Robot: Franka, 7 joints.
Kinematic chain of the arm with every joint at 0, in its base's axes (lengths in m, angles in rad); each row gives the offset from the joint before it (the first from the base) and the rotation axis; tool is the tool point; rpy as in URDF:
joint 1: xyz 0 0 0.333 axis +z
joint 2: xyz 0 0 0 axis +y
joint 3: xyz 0 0 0.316 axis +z
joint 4: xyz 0.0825 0 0 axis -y
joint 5: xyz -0.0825 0 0.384 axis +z
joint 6: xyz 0 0 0 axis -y
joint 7: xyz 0.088 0 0 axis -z
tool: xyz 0 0 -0.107 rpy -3.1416 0 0
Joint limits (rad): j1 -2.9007..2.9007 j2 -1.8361..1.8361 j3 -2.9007..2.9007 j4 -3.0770..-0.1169 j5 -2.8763..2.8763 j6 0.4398..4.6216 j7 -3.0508..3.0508
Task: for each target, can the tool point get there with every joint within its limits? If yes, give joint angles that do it. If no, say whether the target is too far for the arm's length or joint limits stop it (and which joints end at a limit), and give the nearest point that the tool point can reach.
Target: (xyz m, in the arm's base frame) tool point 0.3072 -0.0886 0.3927
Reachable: yes | joints 1.6901 1.4613 -2.1412 -2.8038 1.2458 1.6149 0.7272
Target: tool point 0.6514 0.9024 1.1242
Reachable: no: too far | nearest point 0.4092 0.5669 0.8301 | short by 0.508 m
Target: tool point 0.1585 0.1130 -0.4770
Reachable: no: joint limits stop it (at a limit: joint 2) | nearest point 0.1720 0.1226 -0.3559 | short by 0.122 m
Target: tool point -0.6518 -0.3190 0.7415
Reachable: yes | joints 0.2084 -1.1472 -0.6968 -0.4429 1.0895 3.1910 1.7739
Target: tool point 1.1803 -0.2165 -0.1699
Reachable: no: too far | nearest point 0.7782 -0.1428 0.0014 | short by 0.443 m
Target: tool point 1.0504 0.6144 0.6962
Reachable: no: too far | nearest point 0.7096 0.4151 0.5784 | short by 0.412 m
